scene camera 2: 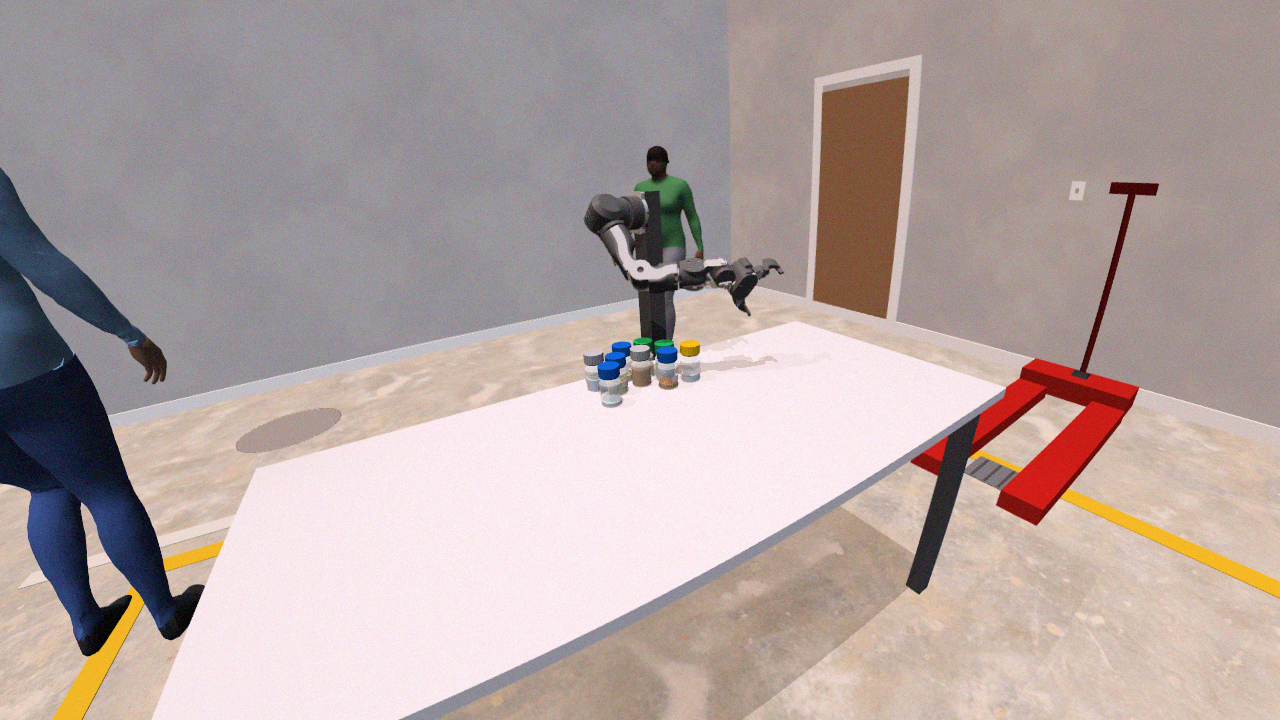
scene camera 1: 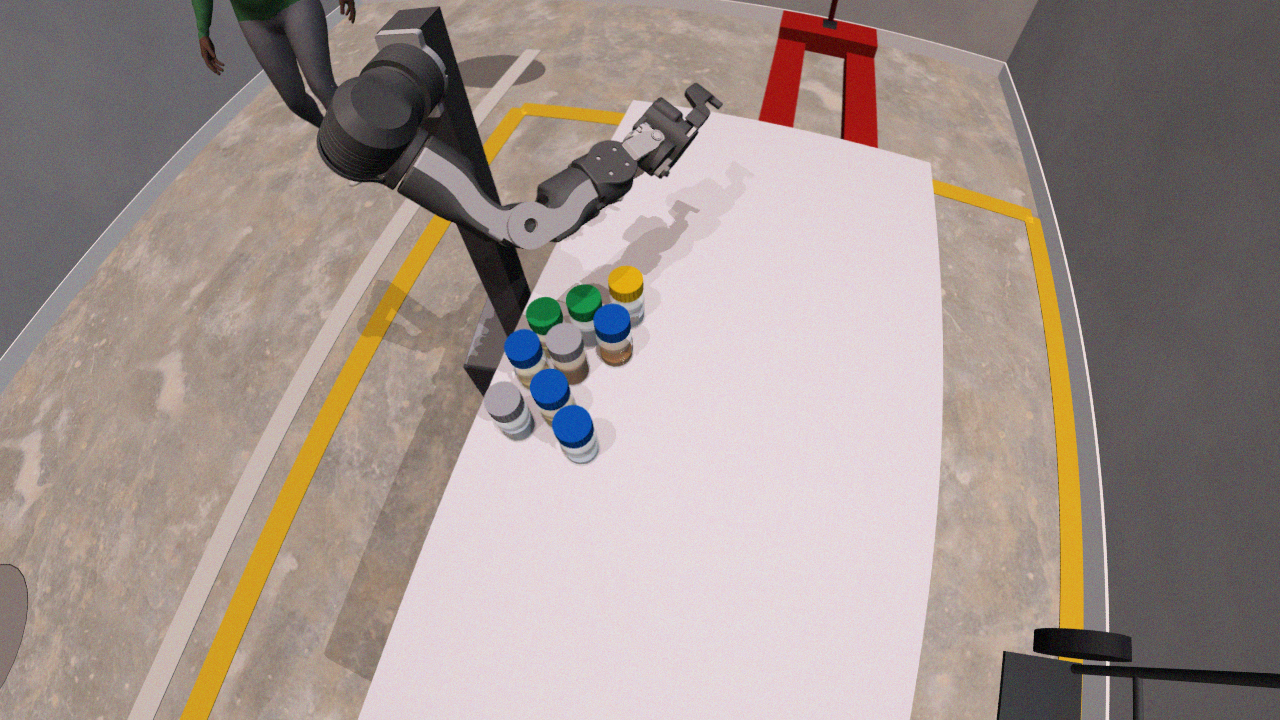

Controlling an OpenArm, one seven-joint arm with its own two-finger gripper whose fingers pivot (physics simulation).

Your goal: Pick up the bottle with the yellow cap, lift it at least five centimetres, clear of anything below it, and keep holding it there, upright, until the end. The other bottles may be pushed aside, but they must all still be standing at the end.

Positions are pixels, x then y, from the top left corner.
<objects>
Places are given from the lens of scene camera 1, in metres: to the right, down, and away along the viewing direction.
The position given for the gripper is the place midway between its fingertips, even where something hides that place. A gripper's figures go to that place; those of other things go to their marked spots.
gripper (scene camera 1: 681,131): 0.07, -0.38, 0.81
blue-capped bottle (scene camera 1: 612,324): -0.04, -0.05, 0.77
grey-capped bottle (scene camera 1: 503,401): -0.19, 0.06, 0.72
green-capped bottle (scene camera 1: 542,314): -0.15, -0.07, 0.79
blue-capped bottle (scene camera 1: 572,425): -0.09, 0.09, 0.70
</objects>
